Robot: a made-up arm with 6 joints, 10 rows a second.
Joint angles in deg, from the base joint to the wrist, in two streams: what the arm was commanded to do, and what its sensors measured. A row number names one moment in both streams.
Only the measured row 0 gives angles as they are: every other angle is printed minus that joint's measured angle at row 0.
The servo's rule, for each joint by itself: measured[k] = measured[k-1] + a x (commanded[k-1-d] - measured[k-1]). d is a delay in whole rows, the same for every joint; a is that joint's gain. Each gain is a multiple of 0.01, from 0.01 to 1. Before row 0 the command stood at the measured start. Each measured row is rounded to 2 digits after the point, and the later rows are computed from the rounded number. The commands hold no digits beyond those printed.
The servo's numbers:
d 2
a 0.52 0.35 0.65 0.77 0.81 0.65
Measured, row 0:
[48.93 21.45 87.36 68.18 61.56 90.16]
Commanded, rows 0 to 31:
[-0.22 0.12 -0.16 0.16 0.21 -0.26]
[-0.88 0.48 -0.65 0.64 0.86 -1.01]
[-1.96 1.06 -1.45 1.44 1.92 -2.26]
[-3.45 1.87 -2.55 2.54 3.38 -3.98]
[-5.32 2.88 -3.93 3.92 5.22 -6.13]
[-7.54 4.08 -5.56 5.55 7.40 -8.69]
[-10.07 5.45 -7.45 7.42 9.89 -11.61]
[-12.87 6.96 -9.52 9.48 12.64 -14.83]
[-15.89 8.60 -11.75 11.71 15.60 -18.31]
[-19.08 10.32 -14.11 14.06 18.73 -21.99]
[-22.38 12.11 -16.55 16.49 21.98 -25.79]
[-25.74 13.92 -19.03 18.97 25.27 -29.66]
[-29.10 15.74 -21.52 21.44 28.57 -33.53]
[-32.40 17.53 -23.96 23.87 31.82 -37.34]
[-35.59 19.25 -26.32 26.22 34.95 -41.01]
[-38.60 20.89 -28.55 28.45 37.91 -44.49]
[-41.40 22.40 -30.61 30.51 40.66 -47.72]
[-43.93 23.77 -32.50 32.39 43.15 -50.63]
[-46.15 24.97 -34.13 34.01 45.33 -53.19]
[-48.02 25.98 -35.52 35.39 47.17 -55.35]
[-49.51 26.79 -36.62 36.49 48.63 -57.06]
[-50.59 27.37 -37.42 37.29 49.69 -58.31]
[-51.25 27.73 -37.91 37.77 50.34 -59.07]
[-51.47 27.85 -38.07 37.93 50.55 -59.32]
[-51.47 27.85 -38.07 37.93 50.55 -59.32]
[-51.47 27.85 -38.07 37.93 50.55 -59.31]
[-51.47 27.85 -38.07 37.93 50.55 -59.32]
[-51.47 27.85 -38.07 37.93 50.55 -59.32]
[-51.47 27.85 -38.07 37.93 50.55 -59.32]
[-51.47 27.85 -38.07 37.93 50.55 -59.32]
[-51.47 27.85 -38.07 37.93 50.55 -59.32]
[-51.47 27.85 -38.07 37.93 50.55 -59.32]
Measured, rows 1 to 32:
[0.00 0.00 0.00 0.00 0.00 0.00]
[0.00 0.00 0.00 0.00 0.00 0.00]
[-0.11 0.04 -0.10 0.12 0.17 -0.17]
[-0.51 0.19 -0.46 0.52 0.73 -0.72]
[-1.26 0.49 -1.10 1.23 1.69 -1.72]
[-2.40 0.97 -2.04 2.24 3.06 -3.19]
[-3.92 1.64 -3.27 3.53 4.81 -5.10]
[-5.80 2.49 -4.76 5.09 6.91 -7.43]
[-8.02 3.53 -6.51 6.88 9.32 -10.15]
[-10.54 4.73 -8.47 8.88 12.01 -13.19]
[-13.32 6.08 -10.60 11.06 14.92 -16.52]
[-16.32 7.56 -12.88 13.37 18.01 -20.08]
[-19.47 9.15 -15.27 15.77 21.23 -23.79]
[-22.73 10.82 -17.71 18.23 24.50 -27.61]
[-26.04 12.54 -20.19 20.70 27.80 -31.46]
[-29.35 14.29 -22.64 23.14 31.06 -35.28]
[-32.59 16.03 -25.03 25.51 34.21 -39.00]
[-35.72 17.73 -27.32 27.77 37.21 -42.57]
[-38.67 19.36 -29.46 29.88 40.00 -45.92]
[-41.41 20.90 -31.44 31.81 42.55 -48.98]
[-43.87 22.32 -33.19 33.50 44.80 -51.72]
[-46.03 23.60 -34.70 34.96 46.72 -54.08]
[-47.84 24.72 -35.95 36.14 48.27 -56.02]
[-49.27 25.65 -36.91 37.03 49.42 -57.51]
[-50.30 26.38 -37.56 37.60 50.17 -58.52]
[-50.91 26.89 -37.89 37.85 50.48 -59.04]
[-51.20 27.23 -38.01 37.91 50.54 -59.22]
[-51.34 27.45 -38.05 37.93 50.55 -59.28]
[-51.41 27.59 -38.06 37.93 50.55 -59.31]
[-51.44 27.68 -38.07 37.93 50.55 -59.32]
[-51.46 27.74 -38.07 37.93 50.55 -59.32]
[-51.47 27.78 -38.07 37.93 50.55 -59.32]

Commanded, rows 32 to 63:
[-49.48 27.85 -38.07 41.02 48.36 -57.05]
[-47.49 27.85 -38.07 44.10 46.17 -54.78]
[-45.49 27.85 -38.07 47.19 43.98 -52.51]
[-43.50 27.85 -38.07 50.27 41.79 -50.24]
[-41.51 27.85 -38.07 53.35 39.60 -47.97]
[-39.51 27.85 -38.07 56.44 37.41 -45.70]
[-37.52 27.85 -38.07 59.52 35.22 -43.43]
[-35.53 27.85 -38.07 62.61 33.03 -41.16]
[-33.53 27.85 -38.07 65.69 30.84 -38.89]
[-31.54 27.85 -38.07 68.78 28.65 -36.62]
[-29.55 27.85 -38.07 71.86 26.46 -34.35]
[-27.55 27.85 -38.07 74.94 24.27 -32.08]
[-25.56 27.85 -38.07 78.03 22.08 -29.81]
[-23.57 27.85 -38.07 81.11 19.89 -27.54]
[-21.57 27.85 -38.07 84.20 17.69 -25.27]
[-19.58 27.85 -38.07 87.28 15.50 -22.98]
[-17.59 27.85 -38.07 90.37 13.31 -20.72]
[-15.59 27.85 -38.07 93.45 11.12 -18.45]
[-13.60 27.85 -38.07 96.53 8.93 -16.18]
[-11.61 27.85 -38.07 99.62 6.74 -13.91]
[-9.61 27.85 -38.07 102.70 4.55 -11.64]
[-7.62 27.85 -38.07 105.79 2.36 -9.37]
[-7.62 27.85 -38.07 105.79 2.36 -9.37]
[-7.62 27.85 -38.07 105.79 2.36 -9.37]
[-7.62 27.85 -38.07 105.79 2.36 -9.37]
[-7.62 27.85 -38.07 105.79 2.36 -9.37]
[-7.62 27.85 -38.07 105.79 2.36 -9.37]
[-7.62 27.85 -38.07 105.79 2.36 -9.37]
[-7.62 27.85 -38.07 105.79 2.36 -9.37]
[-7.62 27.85 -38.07 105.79 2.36 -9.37]
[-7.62 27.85 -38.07 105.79 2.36 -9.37]
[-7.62 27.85 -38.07 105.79 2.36 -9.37]
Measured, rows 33 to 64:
[-51.47 27.80 -38.07 37.93 50.55 -59.32]
[-51.47 27.82 -38.07 37.93 50.55 -59.32]
[-50.44 27.83 -38.07 40.31 48.78 -57.84]
[-48.91 27.84 -38.07 43.23 46.67 -55.85]
[-47.13 27.84 -38.07 46.28 44.49 -53.68]
[-45.24 27.84 -38.07 49.35 42.30 -51.44]
[-43.30 27.84 -38.07 52.43 40.11 -49.18]
[-41.33 27.84 -38.07 55.52 37.92 -46.92]
[-39.35 27.84 -38.07 58.60 35.73 -44.65]
[-37.36 27.84 -38.07 61.69 33.54 -42.38]
[-35.37 27.84 -38.07 64.77 31.35 -40.11]
[-33.38 27.84 -38.07 67.86 29.16 -37.84]
[-31.39 27.84 -38.07 70.94 26.97 -35.57]
[-29.39 27.84 -38.07 74.02 24.78 -33.30]
[-27.40 27.84 -38.07 77.11 22.59 -31.03]
[-25.41 27.84 -38.07 80.19 20.40 -28.76]
[-23.41 27.84 -38.07 83.28 18.20 -26.49]
[-21.42 27.84 -38.07 86.36 16.01 -24.21]
[-19.43 27.84 -38.07 89.45 13.82 -21.94]
[-17.43 27.84 -38.07 92.53 11.63 -19.67]
[-15.44 27.84 -38.07 95.61 9.44 -17.40]
[-13.45 27.84 -38.07 98.70 7.25 -15.13]
[-11.45 27.84 -38.07 101.78 5.06 -12.86]
[-9.46 27.84 -38.07 104.87 2.87 -10.59]
[-8.50 27.84 -38.07 105.58 2.46 -9.80]
[-8.04 27.84 -38.07 105.74 2.38 -9.52]
[-7.82 27.84 -38.07 105.78 2.36 -9.42]
[-7.72 27.84 -38.07 105.79 2.36 -9.39]
[-7.67 27.84 -38.07 105.79 2.36 -9.38]
[-7.64 27.84 -38.07 105.79 2.36 -9.37]
[-7.63 27.84 -38.07 105.79 2.36 -9.37]
[-7.62 27.84 -38.07 105.79 2.36 -9.37]

